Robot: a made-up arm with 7 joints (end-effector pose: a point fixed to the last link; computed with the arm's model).
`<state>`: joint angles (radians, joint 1 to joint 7).
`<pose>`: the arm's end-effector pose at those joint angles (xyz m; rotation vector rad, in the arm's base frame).
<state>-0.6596 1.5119 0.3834 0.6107 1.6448 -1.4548 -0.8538</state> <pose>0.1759 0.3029 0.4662 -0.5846 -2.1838 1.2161</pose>
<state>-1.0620 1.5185 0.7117 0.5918 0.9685 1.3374 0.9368</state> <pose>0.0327 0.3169 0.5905 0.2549 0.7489 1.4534</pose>
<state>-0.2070 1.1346 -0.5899 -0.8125 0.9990 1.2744 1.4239</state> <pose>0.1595 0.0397 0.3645 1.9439 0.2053 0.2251</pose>
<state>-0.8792 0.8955 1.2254 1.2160 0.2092 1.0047 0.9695</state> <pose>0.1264 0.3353 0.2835 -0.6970 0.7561 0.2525</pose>
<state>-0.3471 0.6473 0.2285 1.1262 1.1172 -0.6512 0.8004</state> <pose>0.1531 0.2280 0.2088 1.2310 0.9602 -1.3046</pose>
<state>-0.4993 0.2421 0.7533 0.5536 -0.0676 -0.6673 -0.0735</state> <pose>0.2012 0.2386 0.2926 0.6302 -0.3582 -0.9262</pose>
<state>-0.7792 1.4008 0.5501 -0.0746 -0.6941 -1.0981 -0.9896</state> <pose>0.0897 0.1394 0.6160 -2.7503 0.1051 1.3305</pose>
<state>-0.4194 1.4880 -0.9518 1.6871 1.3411 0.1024 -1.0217</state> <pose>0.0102 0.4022 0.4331 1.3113 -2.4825 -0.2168</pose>
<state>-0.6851 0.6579 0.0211 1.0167 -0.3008 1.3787 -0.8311</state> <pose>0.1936 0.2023 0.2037 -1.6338 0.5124 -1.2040</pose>
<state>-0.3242 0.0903 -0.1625 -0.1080 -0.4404 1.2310 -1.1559</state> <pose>0.2138 -0.0315 0.2685 -1.6181 -0.2025 -2.6379</pose>
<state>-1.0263 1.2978 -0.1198 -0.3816 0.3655 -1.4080 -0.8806</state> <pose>0.1743 0.0403 0.4830 -2.0154 -0.5866 0.7040</pose>
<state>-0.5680 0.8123 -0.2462 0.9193 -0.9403 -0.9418 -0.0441</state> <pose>0.2438 0.2403 0.3165 0.6667 -0.3854 -1.1911</pose>
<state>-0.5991 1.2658 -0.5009 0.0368 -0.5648 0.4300 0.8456</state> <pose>0.2781 0.1645 0.3670 0.8257 0.6402 -0.9262</pose>
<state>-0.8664 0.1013 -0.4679 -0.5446 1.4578 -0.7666 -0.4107</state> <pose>0.1590 -0.1359 0.4496 -2.8862 0.0669 1.0069</pose>
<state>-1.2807 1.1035 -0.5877 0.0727 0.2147 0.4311 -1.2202</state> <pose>0.3273 0.0648 0.4623 0.8400 1.4363 -2.2472</pose>
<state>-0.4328 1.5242 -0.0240 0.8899 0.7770 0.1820 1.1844</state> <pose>0.1763 0.3289 0.4704 2.0224 1.3842 0.3206</pose>
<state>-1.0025 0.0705 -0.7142 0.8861 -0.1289 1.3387 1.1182</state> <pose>0.2694 -0.0323 0.2427 0.7672 1.5517 -0.7739</pose>
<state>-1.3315 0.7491 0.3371 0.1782 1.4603 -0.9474 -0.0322</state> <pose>0.2650 0.1111 0.5525 2.6193 0.7319 -0.5926</pose>
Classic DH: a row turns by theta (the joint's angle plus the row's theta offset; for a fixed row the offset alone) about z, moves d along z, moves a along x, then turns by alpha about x. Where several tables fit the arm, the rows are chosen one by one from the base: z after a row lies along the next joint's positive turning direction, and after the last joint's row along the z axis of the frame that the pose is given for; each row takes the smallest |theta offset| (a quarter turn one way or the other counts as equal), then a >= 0, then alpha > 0; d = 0 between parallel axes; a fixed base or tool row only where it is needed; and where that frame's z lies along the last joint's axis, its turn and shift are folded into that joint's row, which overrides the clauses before.
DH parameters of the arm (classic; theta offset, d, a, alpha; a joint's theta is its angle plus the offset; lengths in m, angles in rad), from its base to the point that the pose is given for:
base (fixed): -0.071 0.4284 0.0232 -1.3004
joint 1: -1.3111 0.0468 0.0048 -1.5708
joint 2: 1.2915 -0.0412 0.01 1.5708
joint 3: 1.5708 -0.1442 0.0435 -1.5708
joint 4: 1.5708 0.025 0.0314 1.5708
joint 5: 0 0.1544 -0.0089 -1.5708
joint 6: -1.5708 -0.01 0.0389 1.5708
joint 7: 1.5708 0.1264 0.011 -0.2501
tool (fixed): -3.1414 -0.1229 0 0

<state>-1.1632 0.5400 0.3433 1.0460 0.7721 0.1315 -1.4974</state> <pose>0.3302 0.1651 0.3166 -0.2642 0.8599 -2.5316</pose>
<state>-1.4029 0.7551 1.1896 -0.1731 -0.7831 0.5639 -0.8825</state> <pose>0.0785 0.2805 0.5628 1.4068 -1.4944 -1.5669</pose>
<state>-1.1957 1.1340 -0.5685 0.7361 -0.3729 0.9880 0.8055</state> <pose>0.2969 0.2409 0.4251 0.5236 1.0292 -0.2263</pose>
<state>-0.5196 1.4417 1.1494 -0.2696 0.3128 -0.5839 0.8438</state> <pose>0.0134 0.1487 0.6412 2.4582 -0.7789 0.4590</pose>
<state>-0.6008 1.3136 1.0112 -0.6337 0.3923 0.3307 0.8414</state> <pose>0.0182 0.1359 0.6338 1.8388 -0.5525 0.7286</pose>
